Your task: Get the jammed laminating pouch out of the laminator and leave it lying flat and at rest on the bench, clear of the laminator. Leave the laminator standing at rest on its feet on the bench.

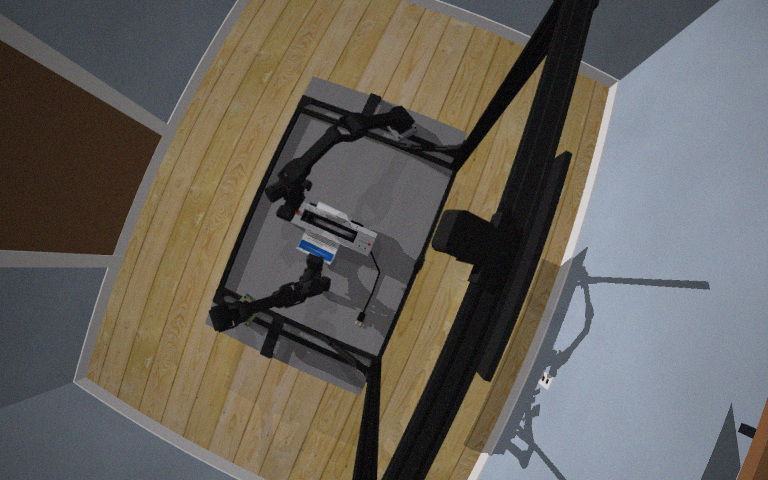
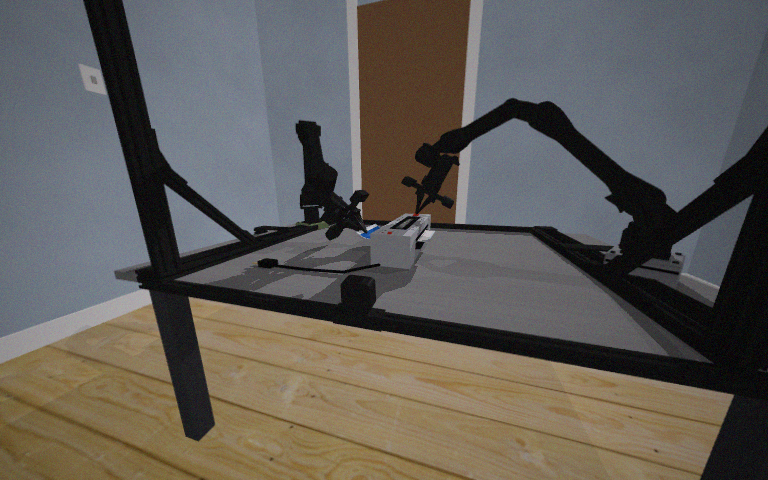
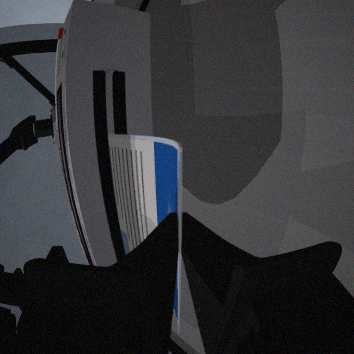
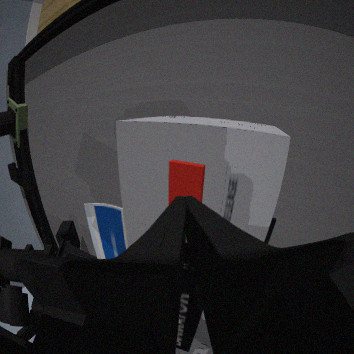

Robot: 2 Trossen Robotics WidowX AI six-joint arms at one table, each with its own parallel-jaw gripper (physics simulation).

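Places are measured from the left arm's base along level axes (x ahead, y left, z up), in millimetres.
Pixels of known places: left gripper, between the fingertips: (image 1: pixel 322 257) (image 2: pixel 366 233) (image 3: pixel 177 219); right gripper, between the fingertips: (image 1: pixel 295 210) (image 2: pixel 416 213) (image 4: pixel 183 203); left arm's base, origin of its link: (image 2: pixel 312 222) (image 4: pixel 11 121); right arm's base, origin of its link: (image 1: pixel 401 125) (image 2: pixel 644 253) (image 3: pixel 52 125).
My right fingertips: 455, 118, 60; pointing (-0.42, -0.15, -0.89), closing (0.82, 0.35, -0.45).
For each thing: its top centre in the pictures, then the offset to it from my right fingertips, as dx, dy, dz. "pt": a spot on its surface instead.
- blue-and-white pouch, centre of its top: (image 3: pixel 106 214) (image 4: pixel 161 285) (image 2: pixel 397 229) (image 1: pixel 323 232) +18, -137, -32
- red button, centre of its top: (image 4: pixel 183 196) -2, +3, -2
- black power cord, a spot on its surface: (image 2: pixel 322 270) (image 1: pixel 376 283) pt +16, -427, -80
- loose plug, centre of its top: (image 2: pixel 267 260) (image 1: pixel 361 317) -124, -480, -71
- white piece, a spot on its surface: (image 2: pixel 428 235) pt +107, -106, -45
The white laminator (image 1: pixel 365 240) (image 2: pixel 393 249) (image 3: pixel 132 40) (image 4: pixel 145 145) stands upright on the grey bench. The blue-and-white pouch (image 1: pixel 316 248) (image 2: pixel 371 231) (image 3: pixel 166 175) (image 4: pixel 109 227) sticks out of the slot in its long side; its inner part is hidden. My left gripper (image 1: pixel 315 259) (image 2: pixel 364 232) (image 3: pixel 177 219) is shut on the pouch's outer edge, which bends slightly at the fingers. My right gripper (image 1: pixel 294 213) (image 2: pixel 417 212) (image 4: pixel 183 203) is shut and empty, its tips at the red button (image 4: pixel 186 177) on the laminator's top. Whether they press it I cannot tell.
A black power cord (image 1: pixel 378 277) (image 2: pixel 322 270) runs from the laminator to a loose plug (image 1: pixel 360 318) (image 2: pixel 267 262) on the bench. A white piece (image 2: pixel 428 235) juts out on the laminator's opposite side. Black frame rails (image 2: pixel 481 333) edge the bench.
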